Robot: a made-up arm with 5 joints.
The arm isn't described. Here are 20 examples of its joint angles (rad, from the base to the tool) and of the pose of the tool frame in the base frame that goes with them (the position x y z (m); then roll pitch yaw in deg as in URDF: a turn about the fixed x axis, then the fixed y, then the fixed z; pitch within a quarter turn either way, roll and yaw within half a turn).
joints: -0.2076 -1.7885 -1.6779 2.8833 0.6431
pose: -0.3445 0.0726 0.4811 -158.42 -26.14 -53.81
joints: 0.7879 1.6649 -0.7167 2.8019 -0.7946
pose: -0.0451 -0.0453 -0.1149 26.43 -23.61 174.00
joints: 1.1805 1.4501 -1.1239 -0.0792 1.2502
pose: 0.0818 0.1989 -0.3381 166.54 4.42 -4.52
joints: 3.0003 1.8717 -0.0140 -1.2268 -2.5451
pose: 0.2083 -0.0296 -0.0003 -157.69 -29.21 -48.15
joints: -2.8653 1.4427 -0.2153 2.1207 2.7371
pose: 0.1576 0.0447 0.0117 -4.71 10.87 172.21
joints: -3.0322 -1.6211 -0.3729 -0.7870 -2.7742
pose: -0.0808 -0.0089 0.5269 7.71 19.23 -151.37
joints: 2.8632 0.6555 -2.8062 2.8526 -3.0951
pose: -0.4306 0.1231 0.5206 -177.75 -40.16 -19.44
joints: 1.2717 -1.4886 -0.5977 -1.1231 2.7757
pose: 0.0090 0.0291 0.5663 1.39 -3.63 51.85
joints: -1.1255 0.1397 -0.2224 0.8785 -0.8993
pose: 0.0788 -0.1651 -0.1032 -141.36 26.39 -3.56
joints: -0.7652 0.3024 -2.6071 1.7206 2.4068
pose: 0.3064 -0.2942 0.6693 -156.10 24.15 -176.56
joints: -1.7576 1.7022 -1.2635 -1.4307 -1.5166
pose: -0.0392 -0.2074 -0.2973 123.20 -2.60 -12.40
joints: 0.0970 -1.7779 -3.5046 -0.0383 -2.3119
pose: -0.5338 -0.0519 -0.2161 -133.36 -33.64 123.17
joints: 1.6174 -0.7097 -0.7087 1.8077 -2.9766
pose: -0.0150 0.3222 0.3017 -176.14 -21.99 -97.53
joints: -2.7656 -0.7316 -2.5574 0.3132 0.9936
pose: 0.2847 0.1124 0.8159 -7.98 -5.17 78.83
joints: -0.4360 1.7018 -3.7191 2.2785 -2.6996
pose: 0.5148 -0.2399 0.2697 -173.48 -13.50 128.92
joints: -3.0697 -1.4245 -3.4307 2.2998 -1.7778
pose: 0.5990 0.0431 0.1794 33.02 6.53 -95.80
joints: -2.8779 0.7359 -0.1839 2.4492 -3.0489
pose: 0.0188 0.0051 -0.0275 -0.75 -8.01 -159.53
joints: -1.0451 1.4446 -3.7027 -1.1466 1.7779
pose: 0.2023 -0.3488 0.5293 14.77 -3.07 -138.41
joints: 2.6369 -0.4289 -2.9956 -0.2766 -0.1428
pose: 0.2935 -0.1621 0.7705 -5.09 31.69 -38.55
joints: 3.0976 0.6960 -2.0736 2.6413 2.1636
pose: -0.5317 0.0234 0.2458 110.93 -32.18 75.97
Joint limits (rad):
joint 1: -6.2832..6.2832
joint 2: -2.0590..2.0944
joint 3: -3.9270..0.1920
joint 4: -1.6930..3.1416
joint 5: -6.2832..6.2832
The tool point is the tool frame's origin. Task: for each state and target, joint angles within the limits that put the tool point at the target. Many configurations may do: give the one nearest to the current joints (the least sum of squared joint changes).
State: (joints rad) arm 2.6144 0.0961 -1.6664 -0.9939 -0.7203
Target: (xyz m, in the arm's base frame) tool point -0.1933 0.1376 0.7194
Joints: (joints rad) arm 2.5229 -0.2749 -1.7745 -1.1251 -0.7203
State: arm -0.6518 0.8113 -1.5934 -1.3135 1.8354
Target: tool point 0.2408 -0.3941 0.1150
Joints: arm -1.0223 0.5700 -1.1107 -1.6423 1.8354
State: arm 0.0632 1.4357 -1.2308 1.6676 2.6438
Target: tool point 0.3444 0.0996 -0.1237
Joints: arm 0.2815 0.8690 -1.2434 1.8761 2.6438
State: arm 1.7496 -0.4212 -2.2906 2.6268 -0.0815
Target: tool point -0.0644 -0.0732 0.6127
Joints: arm 0.8493 -1.2029 -1.5967 2.9618 -0.0815
